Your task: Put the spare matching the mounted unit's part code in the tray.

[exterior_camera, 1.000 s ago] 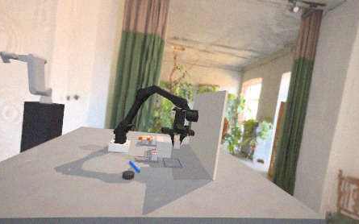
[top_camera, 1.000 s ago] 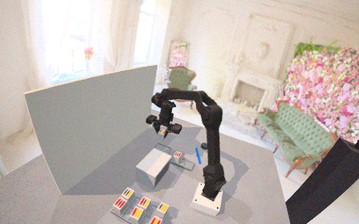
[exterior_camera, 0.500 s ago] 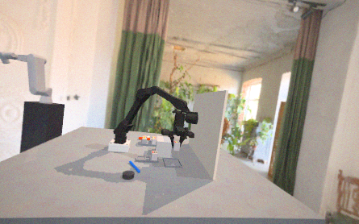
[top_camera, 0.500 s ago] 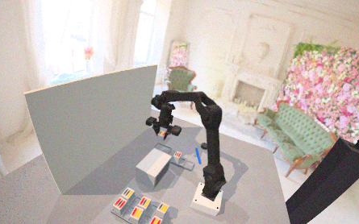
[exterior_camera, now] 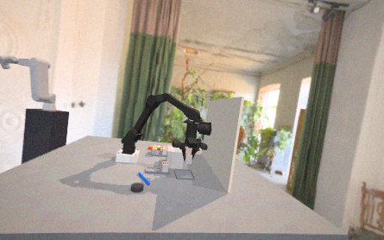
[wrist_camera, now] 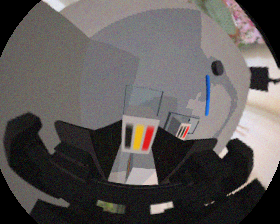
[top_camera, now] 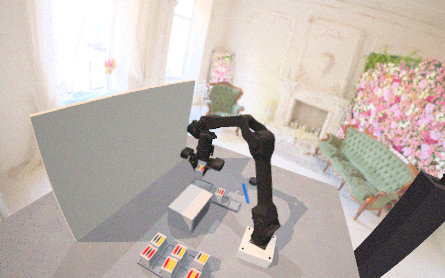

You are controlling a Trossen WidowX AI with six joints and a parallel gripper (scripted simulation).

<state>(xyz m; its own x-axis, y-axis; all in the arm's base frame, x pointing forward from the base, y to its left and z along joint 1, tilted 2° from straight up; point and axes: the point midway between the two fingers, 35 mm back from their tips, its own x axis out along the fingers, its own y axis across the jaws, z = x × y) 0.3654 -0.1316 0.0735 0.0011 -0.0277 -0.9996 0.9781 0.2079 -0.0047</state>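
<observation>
Now: gripper tip 80 mm above the shallow tray and 10 mm past it. The rest, counted from my gripper tip: grey upright panel 200 mm to the left, 170 mm ahead, 140 mm above; then blue pen 200 mm behind, 120 mm to the right, 80 mm below; then grey box 180 mm to the left, 80 mm behind, 30 mm below.
</observation>
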